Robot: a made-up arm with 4 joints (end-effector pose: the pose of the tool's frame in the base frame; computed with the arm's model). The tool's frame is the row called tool. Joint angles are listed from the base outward.
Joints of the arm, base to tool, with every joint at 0 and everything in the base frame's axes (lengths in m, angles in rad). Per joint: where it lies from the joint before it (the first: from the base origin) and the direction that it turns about. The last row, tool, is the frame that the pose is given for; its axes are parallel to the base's.
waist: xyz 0 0 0.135 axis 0 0 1
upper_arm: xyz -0.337 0.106 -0.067 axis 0 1 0
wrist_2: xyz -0.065 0.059 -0.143 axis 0 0 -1
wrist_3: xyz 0.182 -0.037 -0.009 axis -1 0 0
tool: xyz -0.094 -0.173 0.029
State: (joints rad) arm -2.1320 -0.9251 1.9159 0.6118
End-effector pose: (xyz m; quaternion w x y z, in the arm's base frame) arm 0.3622 0.3188 -0.1468 0.3881 -0.0721 0.1807 0.9008
Working (the frame after each row of the table, in the pose's form):
after waist: 0.0000 0.0000 0.1350 0.4836 0.0000 0.0000 -0.8753
after upper_arm: 0.2691 0.2289 0.0680 0.4328 -0.3906 -0.2158 -0.7833
after wrist_2: 0.2791 0.1339 -0.0700 0.3918 0.0481 0.4436 0.8046
after wrist_3: 0.1717 0.2614 -0.1524 0.3881 -0.0721 0.1807 0.9008

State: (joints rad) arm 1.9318 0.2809 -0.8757 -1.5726
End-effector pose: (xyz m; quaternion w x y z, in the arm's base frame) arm -0.0416 -0.4293 -0.2559 0.1662 0.0667 0.7764 0.6042
Working (the frame after each row of the table, in the pose's form):
after waist: 0.0000 0.0000 0.1350 0.5687 0.0000 0.0000 0.8226
after upper_arm: 0.0199 -0.3527 0.0680 0.5631 -0.1151 0.0796 0.8145
after wrist_2: 0.0007 -0.4691 -0.0514 0.1646 -0.0705 0.1209 0.9764
after wrist_3: -0.1562 -0.3821 -0.1002 0.1662 0.0667 0.7764 0.6042

